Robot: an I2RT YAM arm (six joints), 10 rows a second.
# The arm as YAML. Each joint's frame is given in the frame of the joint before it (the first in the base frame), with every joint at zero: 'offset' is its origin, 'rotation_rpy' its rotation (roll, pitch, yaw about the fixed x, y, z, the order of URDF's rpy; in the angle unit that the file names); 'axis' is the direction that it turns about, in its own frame. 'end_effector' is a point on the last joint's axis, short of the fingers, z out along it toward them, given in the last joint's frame.
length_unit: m
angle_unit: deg
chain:
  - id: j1
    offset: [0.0, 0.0, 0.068]
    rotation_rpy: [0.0, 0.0, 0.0]
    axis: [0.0, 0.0, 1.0]
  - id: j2
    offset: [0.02, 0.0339, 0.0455]
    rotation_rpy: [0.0, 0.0, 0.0]
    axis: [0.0, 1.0, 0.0]
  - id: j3
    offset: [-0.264, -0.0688, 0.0]
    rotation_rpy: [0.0, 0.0, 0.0]
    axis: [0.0, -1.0, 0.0]
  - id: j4
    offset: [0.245, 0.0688, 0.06]
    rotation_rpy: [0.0, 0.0, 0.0]
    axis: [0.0, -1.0, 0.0]
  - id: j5
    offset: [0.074, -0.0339, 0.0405]
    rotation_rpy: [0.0, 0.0, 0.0]
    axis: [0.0, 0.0, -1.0]
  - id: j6
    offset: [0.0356, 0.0, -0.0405]
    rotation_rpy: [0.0, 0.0, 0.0]
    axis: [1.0, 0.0, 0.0]
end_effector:
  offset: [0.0, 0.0, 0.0]
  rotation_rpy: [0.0, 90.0, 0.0]
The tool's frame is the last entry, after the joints.
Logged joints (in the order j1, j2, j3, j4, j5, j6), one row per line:
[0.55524 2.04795 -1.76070 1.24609 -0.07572 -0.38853]
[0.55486 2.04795 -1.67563 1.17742 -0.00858 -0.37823]
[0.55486 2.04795 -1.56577 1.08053 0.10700 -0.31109]
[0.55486 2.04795 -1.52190 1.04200 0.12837 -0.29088]
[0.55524 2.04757 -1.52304 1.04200 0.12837 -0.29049]
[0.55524 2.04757 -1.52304 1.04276 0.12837 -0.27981]
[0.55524 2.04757 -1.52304 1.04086 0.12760 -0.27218]
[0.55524 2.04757 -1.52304 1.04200 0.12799 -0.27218]
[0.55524 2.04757 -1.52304 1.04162 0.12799 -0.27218]
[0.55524 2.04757 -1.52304 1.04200 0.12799 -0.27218]
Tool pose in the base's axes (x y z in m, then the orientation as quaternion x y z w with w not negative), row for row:
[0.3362 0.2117 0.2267 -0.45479 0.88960 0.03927 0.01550]
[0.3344 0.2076 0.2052 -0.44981 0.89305 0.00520 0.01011]
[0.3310 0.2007 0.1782 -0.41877 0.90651 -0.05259 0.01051]
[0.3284 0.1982 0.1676 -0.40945 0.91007 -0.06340 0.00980]
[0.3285 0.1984 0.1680 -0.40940 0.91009 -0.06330 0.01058]
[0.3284 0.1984 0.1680 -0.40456 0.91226 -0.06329 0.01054]
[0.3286 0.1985 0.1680 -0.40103 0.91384 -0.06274 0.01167]
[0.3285 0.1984 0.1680 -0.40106 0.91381 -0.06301 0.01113]
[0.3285 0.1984 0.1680 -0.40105 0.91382 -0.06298 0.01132]
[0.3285 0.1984 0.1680 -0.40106 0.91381 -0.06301 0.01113]
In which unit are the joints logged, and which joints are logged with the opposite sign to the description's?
The joints are logged in radians. Opposite sign: j3, j4.
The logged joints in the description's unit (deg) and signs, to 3 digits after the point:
[31.813 117.339 100.881 -71.396 -4.338 -22.261]
[31.791 117.339 96.007 -67.461 -0.492 -21.671]
[31.791 117.339 89.712 -61.910 6.131 -17.824]
[31.791 117.339 87.198 -59.702 7.355 -16.666]
[31.813 117.317 87.264 -59.702 7.355 -16.644]
[31.813 117.317 87.264 -59.746 7.355 -16.032]
[31.813 117.317 87.264 -59.637 7.311 -15.595]
[31.813 117.317 87.264 -59.702 7.333 -15.595]
[31.813 117.317 87.264 -59.680 7.333 -15.595]
[31.813 117.317 87.264 -59.702 7.333 -15.595]

